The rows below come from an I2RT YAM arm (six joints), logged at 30 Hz.
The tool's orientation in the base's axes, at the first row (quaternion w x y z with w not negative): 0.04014 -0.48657 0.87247 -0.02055
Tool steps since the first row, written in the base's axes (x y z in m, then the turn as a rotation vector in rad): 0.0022 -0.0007 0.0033 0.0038 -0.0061 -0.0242; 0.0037 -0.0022 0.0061 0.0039 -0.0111 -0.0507; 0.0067 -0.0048 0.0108 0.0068 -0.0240 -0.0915; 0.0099 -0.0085 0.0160 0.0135 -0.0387 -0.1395; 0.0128 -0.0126 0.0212 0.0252 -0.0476 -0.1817; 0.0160 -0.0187 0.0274 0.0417 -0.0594 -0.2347; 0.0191 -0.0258 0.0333 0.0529 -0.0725 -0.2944
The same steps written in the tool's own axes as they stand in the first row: -0.0007 -0.0025 -0.0031 0.0044 -0.0046 0.0244; -0.0004 -0.0047 -0.0057 0.0099 -0.0053 0.0508; 0.0000 -0.0090 -0.0102 0.0214 -0.0115 0.0917; 0.0012 -0.0141 -0.0151 0.0328 -0.0213 0.1400; 0.0030 -0.0191 -0.0200 0.0364 -0.0328 0.1831; 0.0062 -0.0254 -0.0259 0.0405 -0.0490 0.2373; 0.0103 -0.0322 -0.0315 0.0487 -0.0609 0.2977
